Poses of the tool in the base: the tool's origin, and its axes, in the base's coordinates. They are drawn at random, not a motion.
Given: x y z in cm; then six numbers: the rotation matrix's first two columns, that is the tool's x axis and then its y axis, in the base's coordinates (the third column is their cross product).
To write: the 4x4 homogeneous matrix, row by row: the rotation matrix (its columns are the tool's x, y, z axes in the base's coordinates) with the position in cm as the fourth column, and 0 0 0 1 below. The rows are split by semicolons. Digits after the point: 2 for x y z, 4 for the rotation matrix.
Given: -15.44 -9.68 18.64 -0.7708 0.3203 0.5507 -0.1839 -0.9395 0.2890
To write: -0.7708 -0.1839 0.6099 -15.44; 0.3203 -0.9395 0.1215 -9.68; 0.5507 0.2890 0.7831 18.64; 0 0 0 1
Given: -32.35 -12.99 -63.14 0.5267 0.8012 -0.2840 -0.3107 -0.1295 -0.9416
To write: 0.5267 -0.3107 -0.7912 -32.35; 0.8012 -0.1295 0.5842 -12.99; -0.2840 -0.9416 0.1807 -63.14; 0 0 0 1
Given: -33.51 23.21 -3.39 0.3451 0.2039 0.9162 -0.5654 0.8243 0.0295
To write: 0.3451 -0.5654 -0.7492 -33.51; 0.2039 0.8243 -0.5282 23.21; 0.9162 0.0295 0.3998 -3.39; 0 0 0 1
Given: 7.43 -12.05 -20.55 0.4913 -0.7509 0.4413 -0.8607 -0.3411 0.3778
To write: 0.4913 -0.8607 -0.1332 7.43; -0.7509 -0.3411 -0.5654 -12.05; 0.4413 0.3778 -0.8139 -20.55; 0 0 0 1
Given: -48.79 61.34 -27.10 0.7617 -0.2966 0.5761 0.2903 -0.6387 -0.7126
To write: 0.7617 0.2903 0.5793 -48.79; -0.2966 -0.6387 0.7100 61.34; 0.5761 -0.7126 -0.4004 -27.10; 0 0 0 1
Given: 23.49 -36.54 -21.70 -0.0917 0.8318 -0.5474 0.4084 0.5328 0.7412
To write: -0.0917 0.4084 0.9082 23.49; 0.8318 0.5328 -0.1556 -36.54; -0.5474 0.7412 -0.3886 -21.70; 0 0 0 1
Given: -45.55 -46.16 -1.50 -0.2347 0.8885 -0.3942 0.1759 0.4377 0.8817
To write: -0.2347 0.1759 0.9559 -45.55; 0.8885 0.4377 0.1376 -46.16; -0.3942 0.8817 -0.2590 -1.50; 0 0 0 1
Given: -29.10 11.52 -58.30 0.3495 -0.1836 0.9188 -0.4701 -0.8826 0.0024
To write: 0.3495 -0.4701 0.8105 -29.10; -0.1836 -0.8826 -0.4328 11.52; 0.9188 0.0024 -0.3948 -58.30; 0 0 0 1
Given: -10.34 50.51 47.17 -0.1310 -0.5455 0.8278 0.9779 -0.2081 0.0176
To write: -0.1310 0.9779 0.1627 -10.34; -0.5455 -0.2081 0.8118 50.51; 0.8278 0.0176 0.5607 47.17; 0 0 0 1
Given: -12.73 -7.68 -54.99 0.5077 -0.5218 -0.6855 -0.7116 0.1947 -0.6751
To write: 0.5077 -0.7116 0.4857 -12.73; -0.5218 0.1947 0.8306 -7.68; -0.6855 -0.6751 -0.2725 -54.99; 0 0 0 1
